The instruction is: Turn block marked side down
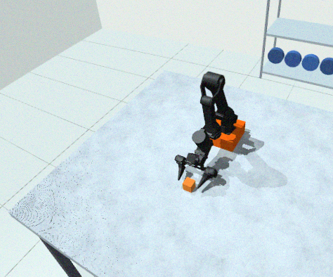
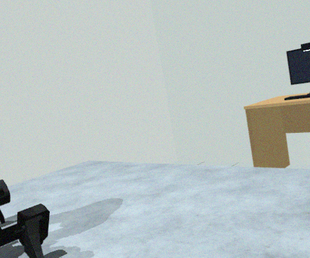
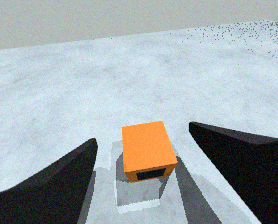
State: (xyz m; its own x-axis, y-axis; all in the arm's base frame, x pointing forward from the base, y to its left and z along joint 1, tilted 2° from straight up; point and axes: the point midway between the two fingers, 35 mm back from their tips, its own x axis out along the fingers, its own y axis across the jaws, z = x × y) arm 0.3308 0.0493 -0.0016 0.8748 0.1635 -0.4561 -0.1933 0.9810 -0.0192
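My gripper tip is now 20 mm past the orange block and 20 mm above it.
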